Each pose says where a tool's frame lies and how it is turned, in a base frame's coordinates. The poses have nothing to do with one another.
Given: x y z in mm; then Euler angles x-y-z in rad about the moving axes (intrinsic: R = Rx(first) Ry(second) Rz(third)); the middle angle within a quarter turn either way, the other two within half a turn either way.
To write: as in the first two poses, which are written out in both.
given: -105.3 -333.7 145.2 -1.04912 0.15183 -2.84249
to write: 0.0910 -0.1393 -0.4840 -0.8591 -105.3 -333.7 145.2
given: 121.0 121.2 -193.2 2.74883 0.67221 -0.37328
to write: 0.2410 0.8979 0.2350 0.2837 121.0 121.2 -193.2
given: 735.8 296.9 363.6 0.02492 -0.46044 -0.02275
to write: 0.9734 0.0147 -0.2280 -0.0139 735.8 296.9 363.6
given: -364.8 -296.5 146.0 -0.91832 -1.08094 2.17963
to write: 0.1534 -0.5847 0.1235 0.7869 -364.8 -296.5 146.0
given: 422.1 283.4 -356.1 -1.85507 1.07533 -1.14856
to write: 0.2099 -0.7439 -0.1154 -0.6239 422.1 283.4 -356.1
